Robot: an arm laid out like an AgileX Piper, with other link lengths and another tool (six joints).
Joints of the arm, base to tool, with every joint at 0 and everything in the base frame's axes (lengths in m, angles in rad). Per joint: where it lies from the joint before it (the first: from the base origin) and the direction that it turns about. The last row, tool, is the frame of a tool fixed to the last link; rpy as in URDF.
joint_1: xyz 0 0 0.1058 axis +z
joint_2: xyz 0 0 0 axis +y
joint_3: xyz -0.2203 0 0.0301 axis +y
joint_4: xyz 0.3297 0 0.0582 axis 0.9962 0 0.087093
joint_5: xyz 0 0 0 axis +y
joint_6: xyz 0.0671 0 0.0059 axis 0.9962 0 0.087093
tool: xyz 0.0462 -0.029 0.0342 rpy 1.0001 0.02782 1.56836
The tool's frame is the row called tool.
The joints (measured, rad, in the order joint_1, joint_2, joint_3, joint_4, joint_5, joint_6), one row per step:
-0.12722, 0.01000, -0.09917, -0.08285, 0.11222, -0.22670
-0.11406, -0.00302, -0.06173, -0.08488, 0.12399, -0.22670
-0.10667, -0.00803, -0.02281, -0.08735, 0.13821, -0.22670
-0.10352, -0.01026, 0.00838, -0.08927, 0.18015, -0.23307
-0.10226, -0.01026, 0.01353, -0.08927, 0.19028, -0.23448
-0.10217, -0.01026, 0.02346, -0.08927, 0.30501, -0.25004
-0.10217, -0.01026, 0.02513, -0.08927, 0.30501, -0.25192
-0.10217, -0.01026, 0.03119, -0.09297, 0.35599, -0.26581
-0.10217, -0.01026, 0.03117, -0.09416, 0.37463, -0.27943
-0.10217, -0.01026, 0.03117, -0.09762, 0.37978, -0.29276
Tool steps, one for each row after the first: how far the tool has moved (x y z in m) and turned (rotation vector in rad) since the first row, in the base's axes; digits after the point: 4 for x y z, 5 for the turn. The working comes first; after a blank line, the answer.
Tool pose at each row, in the base's axes (x y z in m, rotation vector in rad; the steps are taken from these numbers as rounded here):
0.2125, -0.0469, 0.2703, 0.60268, 0.93920, 1.10228
0.2162, -0.0445, 0.2554, 0.62154, 0.97375, 1.10643
0.2207, -0.0435, 0.2377, 0.65061, 1.01590, 1.10258
0.2247, -0.0433, 0.2195, 0.69382, 1.07692, 1.08518
0.2254, -0.0432, 0.2160, 0.70310, 1.09012, 1.08199
0.2280, -0.0441, 0.1980, 0.78140, 1.19422, 1.04140
0.2281, -0.0440, 0.1973, 0.78104, 1.19677, 1.04011
0.2288, -0.0441, 0.1887, 0.80849, 1.25068, 1.01481
0.2289, -0.0439, 0.1867, 0.81006, 1.27414, 1.00212
0.2290, -0.0434, 0.1863, 0.80056, 1.28832, 0.99169

0.0037, 0.0024, -0.0149, 0.00252, 0.03611, 0.01186
0.0082, 0.0034, -0.0326, 0.00572, 0.08413, 0.01770
0.0122, 0.0036, -0.0508, 0.00596, 0.15539, 0.01709
0.0129, 0.0037, -0.0543, 0.00631, 0.17072, 0.01757
0.0155, 0.0028, -0.0723, 0.00630, 0.29607, 0.00953
0.0156, 0.0029, -0.0730, 0.00461, 0.29798, 0.00970
0.0163, 0.0028, -0.0816, -0.00570, 0.35667, 0.00665
0.0164, 0.0030, -0.0836, -0.01798, 0.37704, 0.00672
0.0165, 0.0035, -0.0840, -0.03386, 0.38428, 0.00716

